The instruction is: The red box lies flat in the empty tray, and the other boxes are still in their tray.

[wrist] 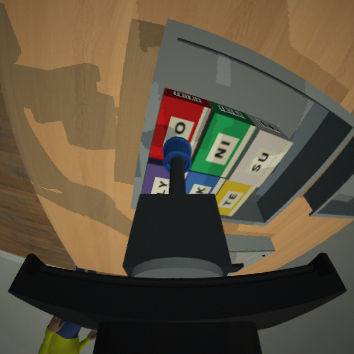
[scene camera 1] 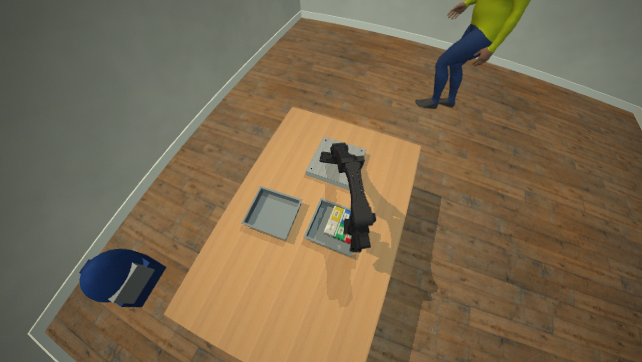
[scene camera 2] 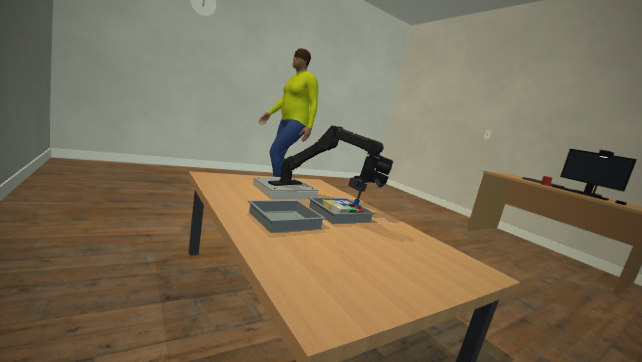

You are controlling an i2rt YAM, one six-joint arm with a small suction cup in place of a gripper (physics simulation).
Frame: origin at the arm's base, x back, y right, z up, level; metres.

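Seen in the pictures: hand at its tool point: (wrist: 176, 149) (scene camera 2: 355, 204); arm's base at its link origin: (scene camera 2: 285, 183).
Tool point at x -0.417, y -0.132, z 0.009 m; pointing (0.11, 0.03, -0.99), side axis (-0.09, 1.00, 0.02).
Observation:
Offsets run from my tool point to a thing's top centre.
The red box @(dx -0.006, dy +0.001, dz -0.020 m) (wrist: 174, 113) (scene camera 2: 360, 210) lies flat at the outer corner of the full tray @(dx +0.023, dy +0.082, dz -0.005 m) (wrist: 211, 70) (scene camera 1: 314, 228) (scene camera 2: 341, 218). A sliver of the red box (scene camera 1: 347, 238) shows beside the wrist in scene camera 1. Packed next to it are a green box @(dx +0.004, dy +0.051, dz -0.012 m) (wrist: 225, 140), a white box @(dx +0.014, dy +0.101, dz -0.007 m) (wrist: 263, 158), a purple box @(dx +0.069, dy -0.014, dz -0.010 m) (wrist: 152, 180), a blue box @(dx +0.079, dy +0.036, dz -0.010 m) (wrist: 204, 182) and a yellow box @(dx +0.089, dy +0.086, dz -0.010 m) (wrist: 232, 198). My suction cup (wrist: 178, 149) (scene camera 2: 357, 205) hangs just over the red box's near end and holds nothing. I cannot tell whether it touches. The empty tray @(dx +0.036, dy +0.411, dz -0.005 m) (scene camera 1: 252, 207) (scene camera 2: 291, 223) (wrist: 330, 197) stands beside the full one.
The arm's grey base plate (scene camera 1: 321, 169) (scene camera 2: 284, 189) sits behind the trays. A person (scene camera 1: 471, 44) (scene camera 2: 296, 108) stands on the floor beyond the table. A blue chair (scene camera 1: 111, 274) stands off the table's corner. A desk (scene camera 2: 561, 197) with a monitor is at the right wall.

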